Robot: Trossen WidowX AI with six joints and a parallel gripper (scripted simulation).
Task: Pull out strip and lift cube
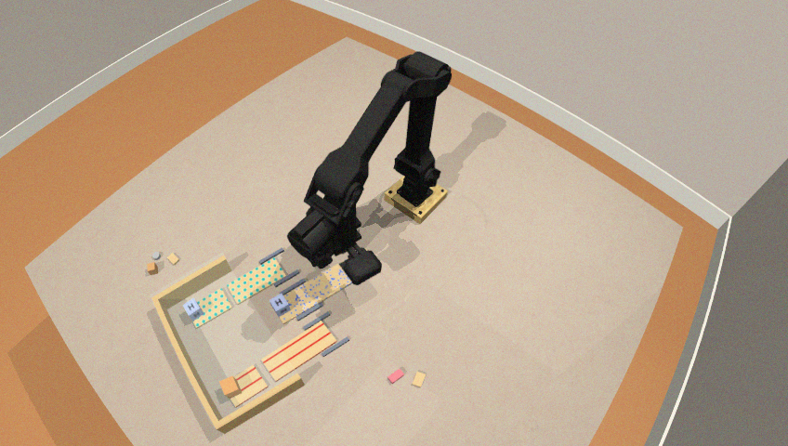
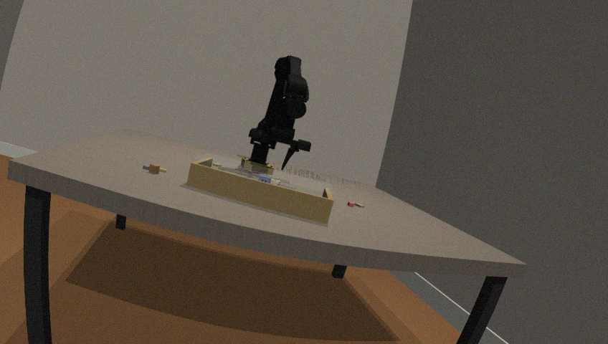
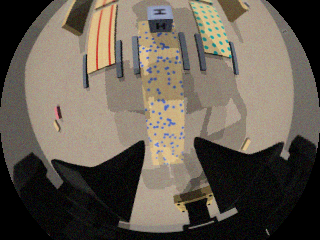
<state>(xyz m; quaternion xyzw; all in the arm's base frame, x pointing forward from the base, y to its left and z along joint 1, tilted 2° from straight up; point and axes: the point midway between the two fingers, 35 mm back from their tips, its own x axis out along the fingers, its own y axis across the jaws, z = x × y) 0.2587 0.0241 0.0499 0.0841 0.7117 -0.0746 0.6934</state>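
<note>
Right now the red-lined strip is 19 cm ahead of my gripper tip, 6 cm to the left of it and 4 cm below it. Round my gripper tip: pink block (23 cm to the left, 10 cm ahead, 4 cm below).
</note>
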